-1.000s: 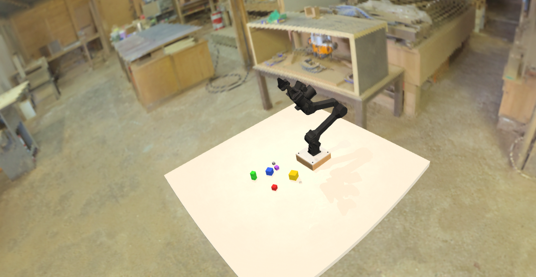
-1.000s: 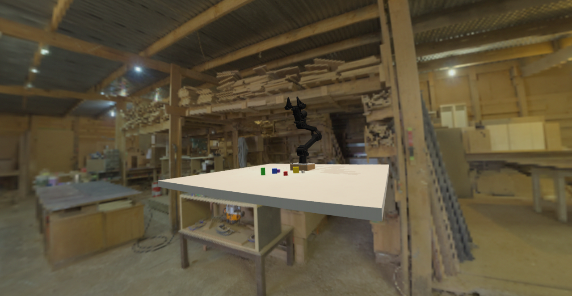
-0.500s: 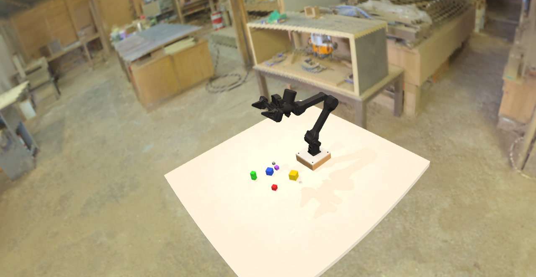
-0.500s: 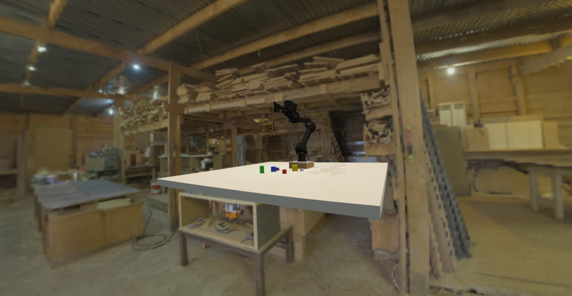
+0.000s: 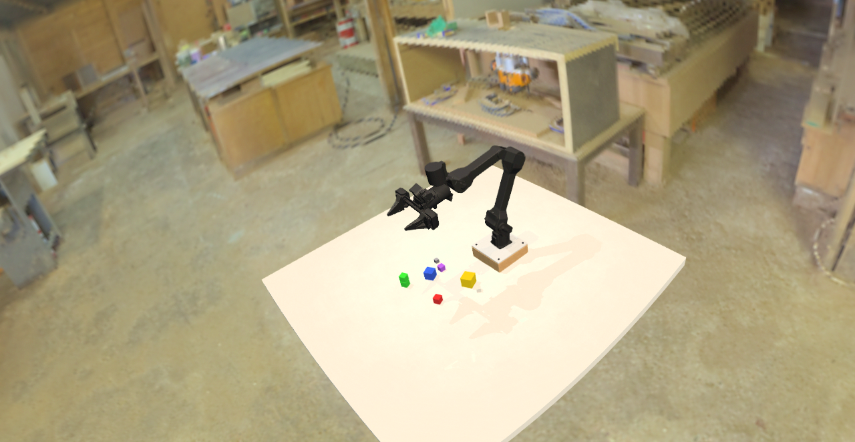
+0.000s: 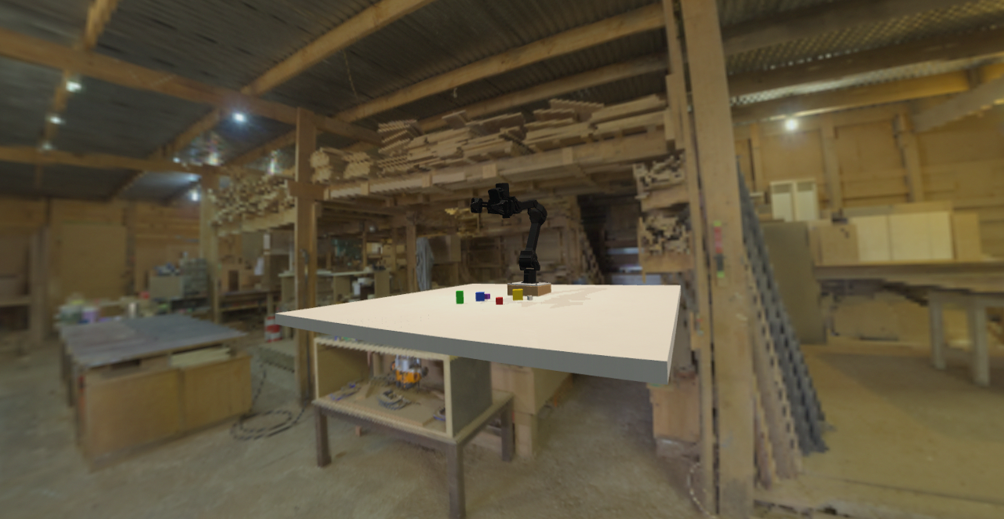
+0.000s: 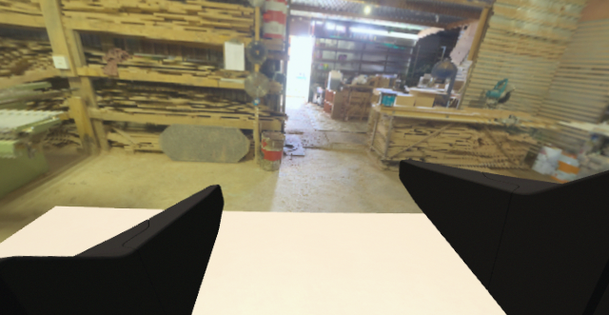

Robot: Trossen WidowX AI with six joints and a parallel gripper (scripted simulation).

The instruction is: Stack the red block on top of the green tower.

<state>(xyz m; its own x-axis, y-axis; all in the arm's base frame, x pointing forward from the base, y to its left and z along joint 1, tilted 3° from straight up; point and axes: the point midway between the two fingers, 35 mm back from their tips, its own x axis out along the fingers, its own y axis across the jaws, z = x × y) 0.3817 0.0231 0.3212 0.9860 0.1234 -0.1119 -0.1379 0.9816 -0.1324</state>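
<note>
The red block is 37 cm below my gripper tip, 7 cm behind it and 2 cm to the left of it. Also, from my gripper tip: yellow block: 36 cm below, 20 cm behind, 2 cm to the left; purple block: 37 cm below, 17 cm behind, 12 cm to the right; blue block: 36 cm below, 12 cm behind, 11 cm to the right.
</note>
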